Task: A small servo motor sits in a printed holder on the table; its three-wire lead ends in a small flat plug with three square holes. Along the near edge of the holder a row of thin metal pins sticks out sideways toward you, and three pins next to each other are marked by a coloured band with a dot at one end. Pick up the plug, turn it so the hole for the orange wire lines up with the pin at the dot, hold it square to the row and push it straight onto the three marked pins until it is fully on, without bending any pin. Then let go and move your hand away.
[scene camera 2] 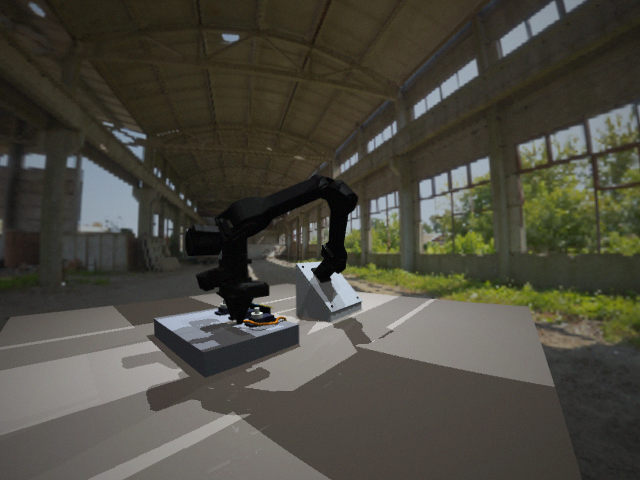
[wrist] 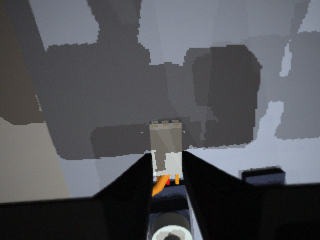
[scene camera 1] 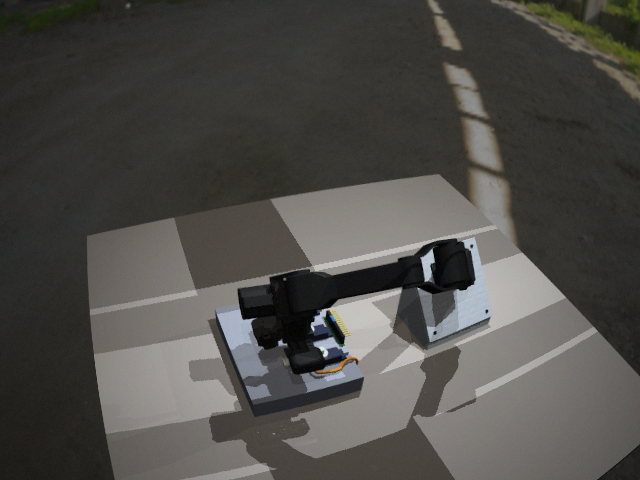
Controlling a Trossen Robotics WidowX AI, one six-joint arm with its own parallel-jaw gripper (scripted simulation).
Scene:
My gripper shows in scene camera 2, in the wrist view and in scene camera 1 (295, 362). One and the same spot on a grey printed holder: (scene camera 1: 269, 387) is (wrist: 83, 51). One and the same spot on my gripper: (scene camera 2: 237, 307) is (wrist: 103, 188).

